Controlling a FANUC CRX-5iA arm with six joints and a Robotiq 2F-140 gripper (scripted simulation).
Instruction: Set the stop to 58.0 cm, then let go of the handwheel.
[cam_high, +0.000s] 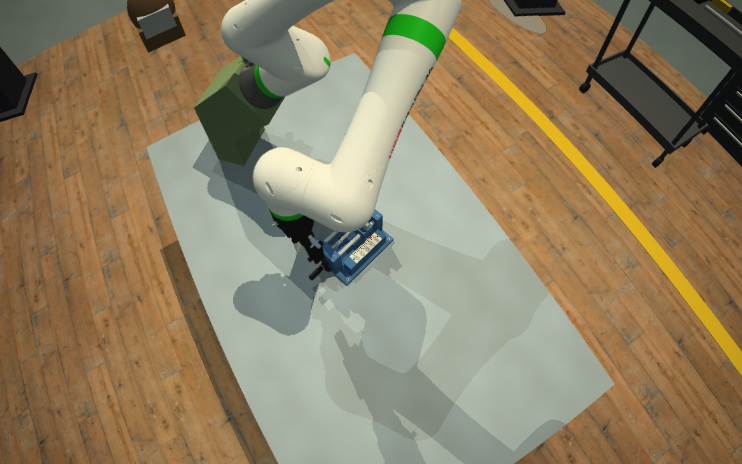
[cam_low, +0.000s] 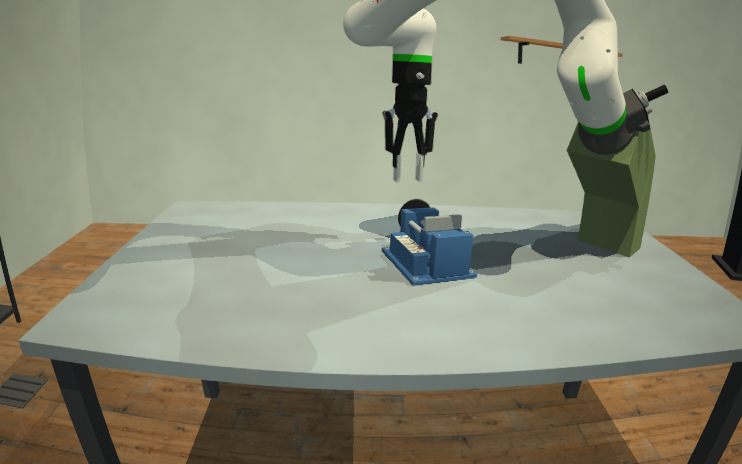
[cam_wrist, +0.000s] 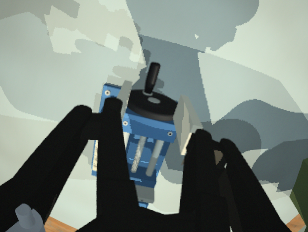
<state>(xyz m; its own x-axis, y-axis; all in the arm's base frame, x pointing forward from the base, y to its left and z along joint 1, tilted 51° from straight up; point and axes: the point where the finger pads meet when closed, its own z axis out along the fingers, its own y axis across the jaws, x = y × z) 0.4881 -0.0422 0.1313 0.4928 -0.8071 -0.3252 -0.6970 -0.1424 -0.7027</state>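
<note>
Right now my hand is 13 cm above the black handwheel, 1 cm to the right of it and 1 cm past it. From my hand the other things lie so: stop block: 15 cm to the left, 11 cm behind, 10 cm below.
</note>
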